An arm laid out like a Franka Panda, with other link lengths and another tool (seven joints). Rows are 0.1 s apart.
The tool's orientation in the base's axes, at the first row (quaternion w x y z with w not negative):
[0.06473 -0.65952 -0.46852 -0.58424]
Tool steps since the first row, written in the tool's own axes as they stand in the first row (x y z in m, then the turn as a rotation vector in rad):
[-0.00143 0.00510 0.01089 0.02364 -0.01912 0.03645]
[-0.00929 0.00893 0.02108 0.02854 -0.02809 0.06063]
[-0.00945 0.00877 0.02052 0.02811 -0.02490 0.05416]
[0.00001 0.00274 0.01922 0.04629 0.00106 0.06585]
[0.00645 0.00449 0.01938 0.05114 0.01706 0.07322]
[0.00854 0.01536 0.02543 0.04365 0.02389 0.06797]
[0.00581 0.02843 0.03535 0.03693 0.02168 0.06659]
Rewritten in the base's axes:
[0.01144 0.00330 -0.00220 0.00974 0.04645 -0.00044]
[0.02229 0.00337 -0.01011 0.02009 0.06937 -0.00799]
[0.02180 0.00301 -0.01014 0.01776 0.06328 -0.00487]
[0.01555 0.01065 -0.00466 0.04185 0.06619 0.01863]
[0.01609 0.01328 0.00145 0.05759 0.06465 0.02777]
[0.02767 0.01224 0.00634 0.05952 0.05349 0.02633]
[0.04411 0.00981 0.00705 0.05782 0.05019 0.02014]

